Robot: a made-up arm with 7 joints.
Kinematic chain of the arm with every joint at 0, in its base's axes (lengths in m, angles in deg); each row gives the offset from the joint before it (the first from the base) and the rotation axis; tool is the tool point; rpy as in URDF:
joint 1: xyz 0 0 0.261 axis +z
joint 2: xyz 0 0 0 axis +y
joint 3: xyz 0 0 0.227 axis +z
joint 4: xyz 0.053 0 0 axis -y
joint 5: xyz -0.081 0 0.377 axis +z
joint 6: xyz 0 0 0 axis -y
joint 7: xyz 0.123 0 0 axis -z
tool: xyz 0 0 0 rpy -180 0 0
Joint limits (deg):
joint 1: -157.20..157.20
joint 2: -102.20..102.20
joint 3: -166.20..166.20
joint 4: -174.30..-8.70
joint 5: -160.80..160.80
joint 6: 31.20..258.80
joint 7: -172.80..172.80
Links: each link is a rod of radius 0.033 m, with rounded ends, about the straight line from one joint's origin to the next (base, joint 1, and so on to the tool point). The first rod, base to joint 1, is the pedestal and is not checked.
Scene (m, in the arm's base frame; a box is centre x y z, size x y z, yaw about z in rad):
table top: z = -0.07
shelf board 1: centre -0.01 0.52 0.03 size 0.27 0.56 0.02 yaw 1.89
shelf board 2: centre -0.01 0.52 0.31 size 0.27 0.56 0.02 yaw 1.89
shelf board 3: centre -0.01 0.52 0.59 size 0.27 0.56 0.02 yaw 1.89
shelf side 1: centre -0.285 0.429 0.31 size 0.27 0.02 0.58 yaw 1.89
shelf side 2: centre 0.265 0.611 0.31 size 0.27 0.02 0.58 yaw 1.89
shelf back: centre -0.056 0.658 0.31 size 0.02 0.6 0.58 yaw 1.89
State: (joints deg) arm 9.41 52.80 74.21 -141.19 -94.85 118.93 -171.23
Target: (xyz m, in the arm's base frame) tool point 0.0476 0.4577 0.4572
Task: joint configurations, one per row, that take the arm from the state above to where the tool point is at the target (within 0.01 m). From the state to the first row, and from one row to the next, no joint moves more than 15 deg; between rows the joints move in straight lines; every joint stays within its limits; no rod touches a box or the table.
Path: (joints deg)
1: 1.57 50.59 70.87 -148.44 -100.41 130.79 -171.23
2: -6.28 48.37 67.52 -155.69 -105.96 142.65 -171.23
3: -14.12 46.16 64.18 -162.94 -111.52 154.51 -171.23
4: -21.97 43.94 60.84 -170.18 -117.07 166.37 -171.23
5: -26.61 54.79 72.28 -164.24 -113.95 164.62 -171.23
6: -31.25 65.64 83.73 -158.29 -110.84 162.87 -171.23
7: -35.90 76.49 95.17 -152.34 -107.72 161.12 -171.23
8: -40.54 87.33 106.62 -146.40 -104.60 159.37 -171.23
9: -25.89 76.43 105.24 -134.27 -98.63 145.23 -171.23
10: -11.24 65.53 103.86 -122.13 -92.66 131.08 -171.23

